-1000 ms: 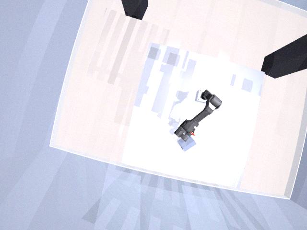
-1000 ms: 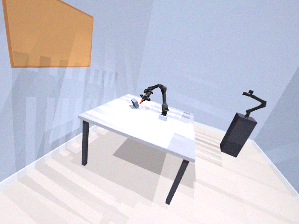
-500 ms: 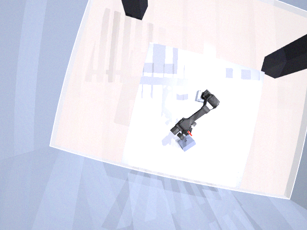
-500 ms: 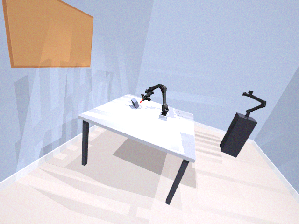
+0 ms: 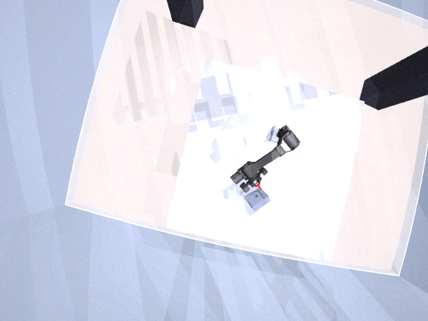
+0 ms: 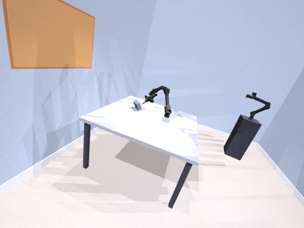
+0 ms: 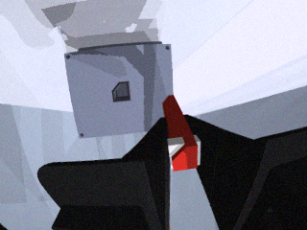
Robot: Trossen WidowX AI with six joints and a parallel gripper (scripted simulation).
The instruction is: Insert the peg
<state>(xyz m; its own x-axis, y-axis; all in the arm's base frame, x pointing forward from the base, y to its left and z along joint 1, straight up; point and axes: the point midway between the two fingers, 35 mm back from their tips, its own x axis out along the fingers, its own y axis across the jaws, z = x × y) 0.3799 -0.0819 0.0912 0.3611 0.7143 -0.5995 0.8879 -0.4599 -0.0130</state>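
Now: gripper tip 90 mm short of the grey sloped panel, 70 mm above it and 50 mm to the right of it. From my gripper tip the other things lie so: red peg: 10 mm to the right, 10 mm behind, 10 mm above.
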